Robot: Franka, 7 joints.
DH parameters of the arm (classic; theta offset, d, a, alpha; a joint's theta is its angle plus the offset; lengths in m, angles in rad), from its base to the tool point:
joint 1: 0 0.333 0 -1.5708
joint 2: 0 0 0 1.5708
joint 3: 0 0.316 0.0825 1.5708
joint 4: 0 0 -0.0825 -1.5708
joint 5: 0 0.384 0 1.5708
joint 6: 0 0 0.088 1.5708
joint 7: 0 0.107 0 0
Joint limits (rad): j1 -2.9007..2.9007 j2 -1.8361..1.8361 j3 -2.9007..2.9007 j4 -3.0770..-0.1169 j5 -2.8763..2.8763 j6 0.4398..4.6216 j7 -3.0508..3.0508
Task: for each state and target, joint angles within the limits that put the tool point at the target. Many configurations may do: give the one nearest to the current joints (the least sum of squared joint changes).
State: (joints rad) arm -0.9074 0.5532 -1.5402 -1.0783 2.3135 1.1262 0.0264
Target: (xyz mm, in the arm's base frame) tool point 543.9 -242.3 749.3
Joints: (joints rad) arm -0.2055 0.7598 -1.3463 -0.6267 2.2692 0.6683 0.0264
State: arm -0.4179 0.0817 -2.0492 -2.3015 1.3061 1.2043 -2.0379
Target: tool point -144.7 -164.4 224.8
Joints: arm -0.5887 0.1196 -2.1767 -2.9454 1.0545 1.2922 -2.0379
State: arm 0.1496 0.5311 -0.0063 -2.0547 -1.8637 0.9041 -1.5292
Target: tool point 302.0 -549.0 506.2
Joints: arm -0.4724 0.4598 -0.4930 -1.7249 -1.9580 1.0708 -1.5292
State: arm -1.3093 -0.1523 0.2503 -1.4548 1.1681 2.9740 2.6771
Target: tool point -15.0 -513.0 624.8
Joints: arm -1.4968 -0.2500 0.0447 -2.0977 1.3008 3.0787 2.6771
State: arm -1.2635 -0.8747 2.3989 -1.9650 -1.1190 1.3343 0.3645
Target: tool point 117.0 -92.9 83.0
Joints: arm -1.7510 -1.3540 2.9007 -2.7761 -0.7466 1.5598 0.3645
